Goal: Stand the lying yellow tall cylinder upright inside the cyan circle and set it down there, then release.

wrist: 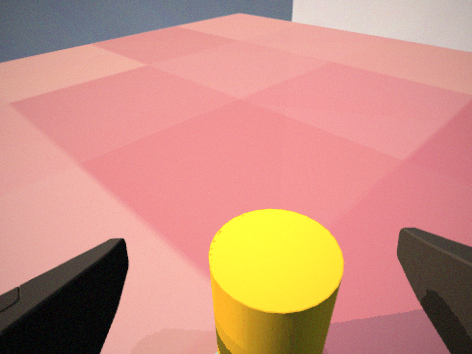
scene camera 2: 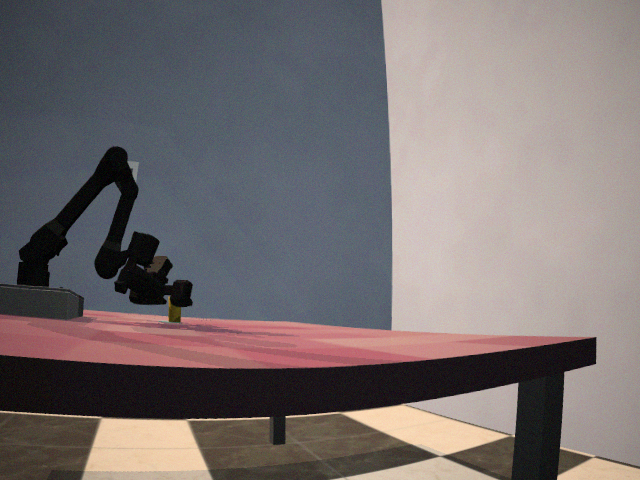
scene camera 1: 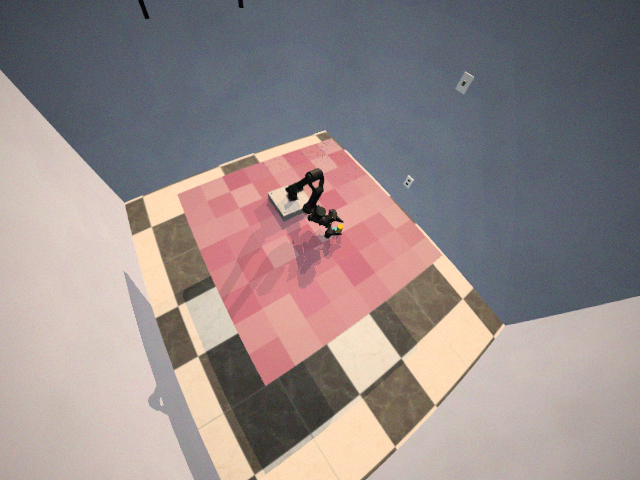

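Seen in the pictures: gripper, between the fingertips: [wrist: 262,246] [scene camera 1: 342,228]; arm's base, origin of its link: [scene camera 2: 31,290] [scene camera 1: 292,197].
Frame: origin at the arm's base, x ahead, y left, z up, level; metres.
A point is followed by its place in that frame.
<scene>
The yellow tall cylinder [scene camera 1: 339,227] {x 0.329, y 0.174, z 0.015 m} [scene camera 2: 175,313] {x 0.328, y 0.168, z -0.027 m} [wrist: 276,262] {x 0.323, y 0.181, z 0.016 m} stands upright on the table. A bit of the cyan circle [scene camera 1: 334,228] {x 0.292, y 0.171, z -0.050 m} shows beside it in scene camera 1, and a thin cyan edge shows at its foot in scene camera 2. Most of the circle is hidden, so I cannot tell whether the whole base lies inside it. My gripper [scene camera 1: 340,226] {x 0.333, y 0.199, z 0.000 m} [scene camera 2: 178,285] [wrist: 262,246] {x 0.333, y 0.199, z 0.000 m} is open around the upper part of the cylinder. In the wrist view one finger is on each side, with a gap between each finger and the cylinder.
The pink patchwork table top [scene camera 1: 310,299] {x 0.644, y -0.156, z -0.050 m} [scene camera 2: 310,351] {x 0.521, y -0.453, z -0.050 m} [wrist: 240,165] {x 0.402, y 0.302, z -0.050 m} lies under the arm and reaches past the cylinder. The arm's pale base block [scene camera 1: 283,204] {x 0.040, y -0.077, z 0.006 m} [scene camera 2: 46,301] {x 0.084, y -0.114, z -0.019 m} stands behind the gripper. Arm shadows fall across the table.
</scene>
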